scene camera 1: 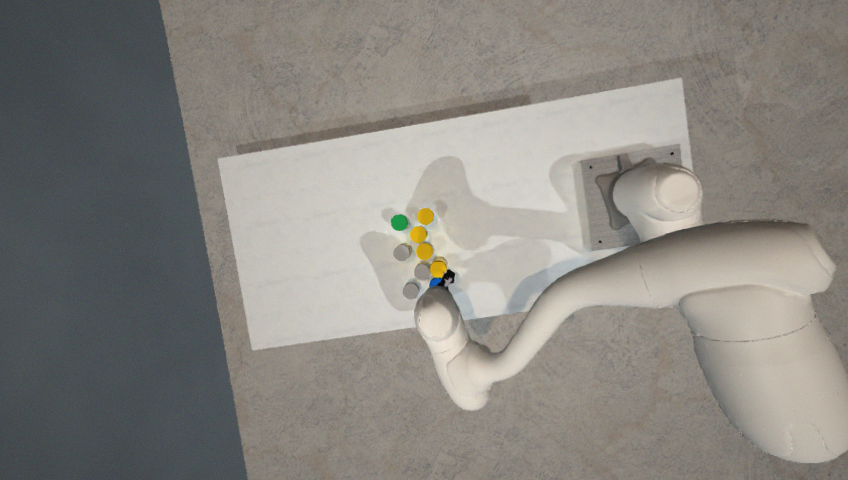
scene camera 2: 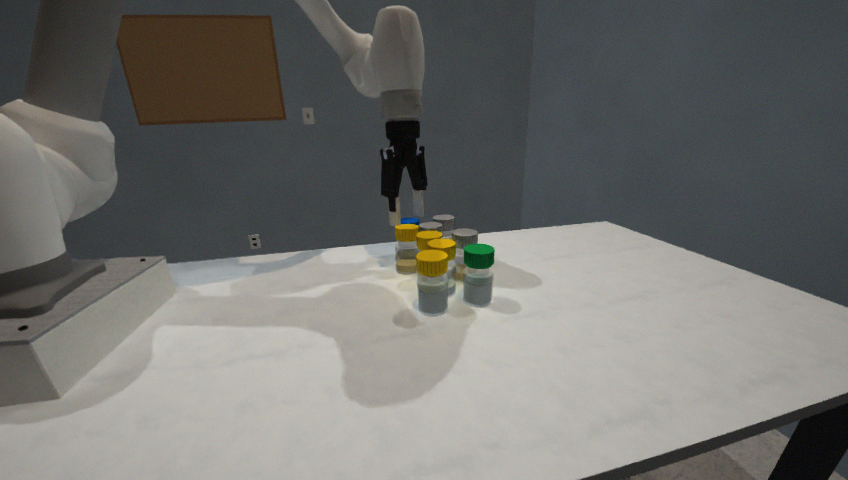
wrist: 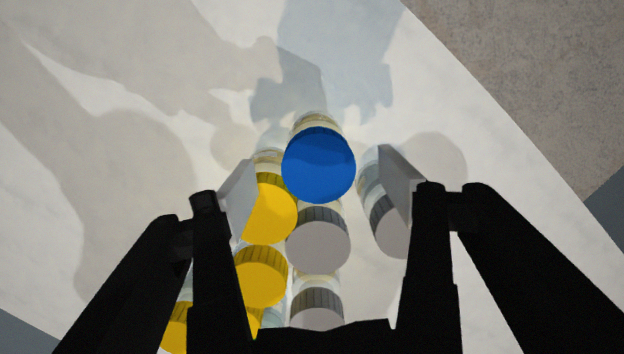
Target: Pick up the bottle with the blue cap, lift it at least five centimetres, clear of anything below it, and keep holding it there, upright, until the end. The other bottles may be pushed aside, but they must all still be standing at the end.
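Frame: origin at the arm's base, x ahead, y left, z up, level; millimetres.
Where they show: gripper, fingertip midpoint: (scene camera 2: 407, 220) (wrist: 316, 169); arm's base at its link origin: (scene camera 2: 7, 296).
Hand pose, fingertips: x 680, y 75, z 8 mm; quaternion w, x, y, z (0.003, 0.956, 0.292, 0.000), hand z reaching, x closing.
Observation:
Things, the pixels of their centre, and the offset from my fingertips. Level surfaces: height alone.
- bottle with the blue cap, body centre: (wrist: 317, 150) (scene camera 2: 409, 240) (scene camera 1: 437, 283) dx +1, dy +0, dz -53 mm
- yellow-capped bottle at the middle of its body: (wrist: 267, 188) (scene camera 2: 407, 248) (scene camera 1: 438, 266) dx -23, dy -55, dz -51 mm
- white table at its surface level: dz -105 mm
The bottle with the blue cap (scene camera 1: 435, 283) (scene camera 2: 410, 221) (wrist: 318, 165) stands upright on the table; its body is mostly hidden. My gripper (scene camera 2: 406, 209) (wrist: 316, 169) is partly open, fingers pointing down, with one finger out to each side of the blue cap. Gaps show between both fingers and the cap. In the wrist view, the left finger overlaps a yellow-capped bottle (scene camera 1: 437, 267) (scene camera 2: 407, 232) (wrist: 274, 215), and the right finger overlaps a grey-capped bottle (scene camera 1: 410, 290) (wrist: 391, 232). Contact with them cannot be told. Another grey-capped bottle (scene camera 1: 421, 271) (wrist: 317, 247) stands close to the blue one.
More upright bottles stand in the cluster: yellow-capped ones (scene camera 1: 424, 251) (scene camera 2: 432, 262) (wrist: 260, 285), a grey-capped one (scene camera 1: 401, 252) (scene camera 2: 464, 238) and a green-capped one (scene camera 1: 399, 222) (scene camera 2: 479, 256). The white table (scene camera 1: 297, 237) (scene camera 2: 595, 356) has its edge near the arm's wrist. The robot base stands at its other end.

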